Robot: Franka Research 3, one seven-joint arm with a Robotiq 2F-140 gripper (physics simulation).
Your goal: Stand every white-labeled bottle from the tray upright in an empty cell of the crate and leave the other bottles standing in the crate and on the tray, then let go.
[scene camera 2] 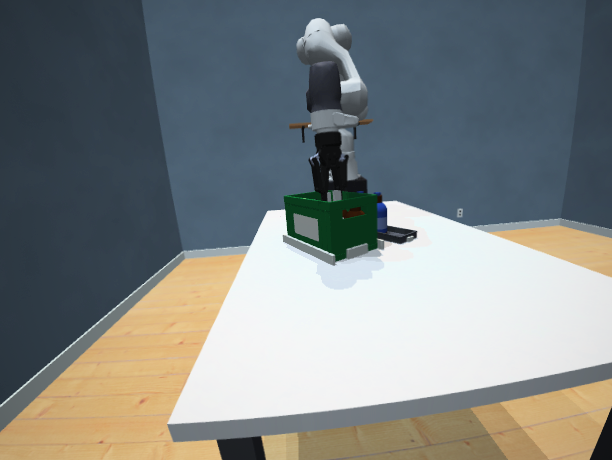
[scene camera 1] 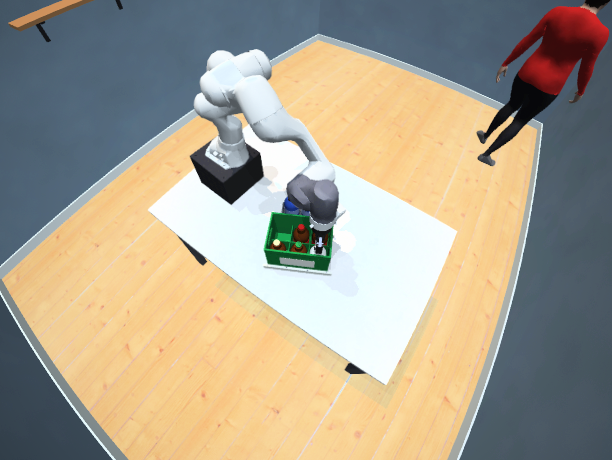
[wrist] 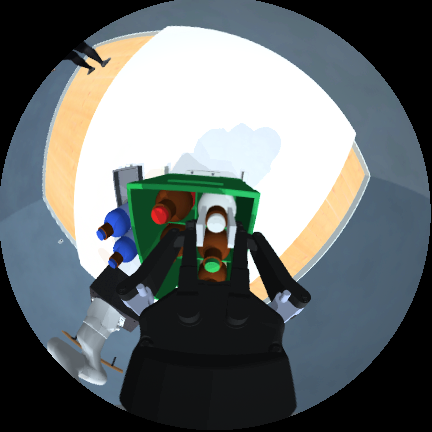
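My gripper [scene camera 1: 320, 242] [scene camera 2: 330, 195] [wrist: 216, 214] points down into the green crate [scene camera 1: 272, 257] [scene camera 2: 355, 236] [wrist: 240, 189] and is shut on the neck of a white-labeled bottle [scene camera 1: 317, 250] [wrist: 217, 202]. That bottle is upright inside the front right cell, seen from scene camera 1; its base is hidden. A red-capped bottle [scene camera 1: 301, 233], a green-capped one [scene camera 1: 298, 247] [wrist: 214, 245] and a cream-capped one [scene camera 1: 277, 245] stand in other cells. Another red-capped bottle [wrist: 172, 205] stands in the back right cell. The back left cell [scene camera 1: 282, 234] looks empty.
Two blue bottles [wrist: 118, 222] [wrist: 125, 249] stand on the dark tray [scene camera 2: 402, 235] [wrist: 128, 182] beside the crate. Low pale rails [scene camera 2: 307, 249] edge the crate's base. The arm's base stands on a black block [scene camera 1: 227, 177]. A person in red [scene camera 1: 555, 47] is beyond the table.
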